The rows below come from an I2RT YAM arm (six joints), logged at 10 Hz.
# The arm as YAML. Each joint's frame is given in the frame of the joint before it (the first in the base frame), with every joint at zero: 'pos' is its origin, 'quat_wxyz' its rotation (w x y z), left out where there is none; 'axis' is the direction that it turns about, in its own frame. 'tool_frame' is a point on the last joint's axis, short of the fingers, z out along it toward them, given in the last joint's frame.
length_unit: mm
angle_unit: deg
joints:
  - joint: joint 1
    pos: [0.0, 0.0, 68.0]
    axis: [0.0, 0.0, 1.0]
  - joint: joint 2
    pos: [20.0, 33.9, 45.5]
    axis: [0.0, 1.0, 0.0]
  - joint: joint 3
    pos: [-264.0, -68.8, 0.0]
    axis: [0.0, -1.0, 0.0]
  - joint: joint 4
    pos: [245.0, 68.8, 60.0]
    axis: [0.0, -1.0, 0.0]
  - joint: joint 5
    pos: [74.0, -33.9, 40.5]
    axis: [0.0, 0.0, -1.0]
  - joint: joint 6
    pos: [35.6, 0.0, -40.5]
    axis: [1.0, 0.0, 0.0]
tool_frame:
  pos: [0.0, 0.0, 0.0]
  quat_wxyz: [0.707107, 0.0, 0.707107, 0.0]
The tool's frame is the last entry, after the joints.
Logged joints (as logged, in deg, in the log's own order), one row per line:
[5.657, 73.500, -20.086, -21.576, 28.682, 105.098]
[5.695, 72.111, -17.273, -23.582, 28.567, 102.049]
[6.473, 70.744, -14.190, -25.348, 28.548, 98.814]
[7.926, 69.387, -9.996, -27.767, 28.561, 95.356]
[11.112, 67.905, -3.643, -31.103, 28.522, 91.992]
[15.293, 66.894, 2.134, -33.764, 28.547, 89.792]
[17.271, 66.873, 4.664, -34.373, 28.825, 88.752]
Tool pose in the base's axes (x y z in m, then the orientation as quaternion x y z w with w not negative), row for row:
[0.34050, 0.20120, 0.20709, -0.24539, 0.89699, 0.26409, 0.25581]
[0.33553, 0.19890, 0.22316, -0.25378, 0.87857, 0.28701, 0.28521]
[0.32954, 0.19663, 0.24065, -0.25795, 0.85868, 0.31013, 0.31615]
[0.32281, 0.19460, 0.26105, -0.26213, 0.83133, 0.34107, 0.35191]
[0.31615, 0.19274, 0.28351, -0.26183, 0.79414, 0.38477, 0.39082]
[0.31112, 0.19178, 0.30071, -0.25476, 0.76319, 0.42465, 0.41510]
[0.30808, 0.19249, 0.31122, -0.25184, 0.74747, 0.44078, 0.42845]
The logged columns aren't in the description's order. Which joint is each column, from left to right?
Columns, left to right: joint 6, joint 3, joint 4, joint 5, joint 1, joint 2.
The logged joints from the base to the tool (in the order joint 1, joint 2, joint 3, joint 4, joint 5, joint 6), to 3 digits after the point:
[28.682, 105.098, 73.500, -20.086, -21.576, 5.657]
[28.567, 102.049, 72.111, -17.273, -23.582, 5.695]
[28.548, 98.814, 70.744, -14.190, -25.348, 6.473]
[28.561, 95.356, 69.387, -9.996, -27.767, 7.926]
[28.522, 91.992, 67.905, -3.643, -31.103, 11.112]
[28.547, 89.792, 66.894, 2.134, -33.764, 15.293]
[28.825, 88.752, 66.873, 4.664, -34.373, 17.271]

